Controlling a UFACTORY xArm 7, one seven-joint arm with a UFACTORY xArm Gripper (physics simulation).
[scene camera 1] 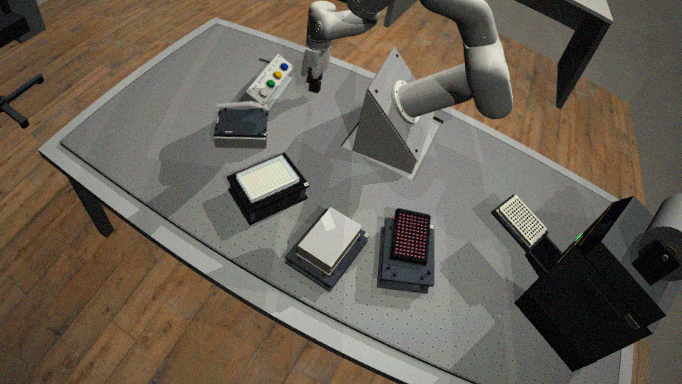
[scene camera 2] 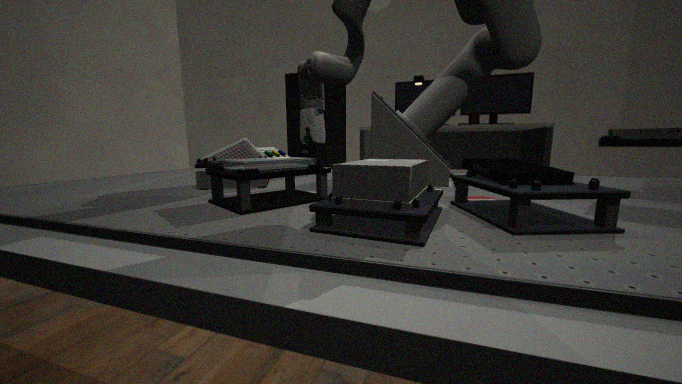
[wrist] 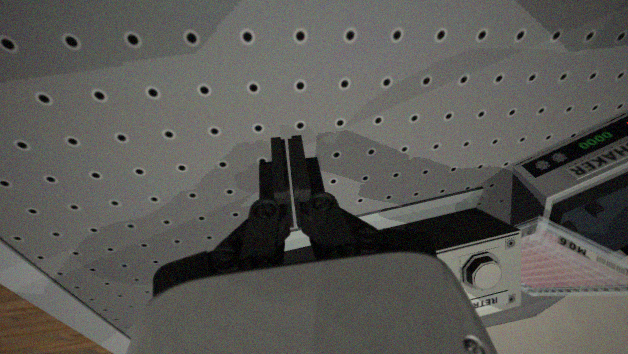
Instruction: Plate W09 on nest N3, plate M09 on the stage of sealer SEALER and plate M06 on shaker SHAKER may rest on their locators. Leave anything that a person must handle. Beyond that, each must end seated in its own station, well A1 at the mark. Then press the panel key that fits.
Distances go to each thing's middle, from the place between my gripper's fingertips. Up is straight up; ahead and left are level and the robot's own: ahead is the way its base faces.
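Shaker [scene camera 1: 234, 128]: 10 mm above my hand, 90 mm to the right of it, 260 mm ahead of it. Also measured from my hand: black plate with red wells [scene camera 2: 501, 170], 430 mm to the left, 380 mm ahead and 40 mm above; white box-like plate [scene camera 1: 324, 247], 270 mm to the left, 470 mm ahead and 30 mm above; dark instrument [scene camera 1: 558, 272], 830 mm to the left, 340 mm ahead and 120 mm above.
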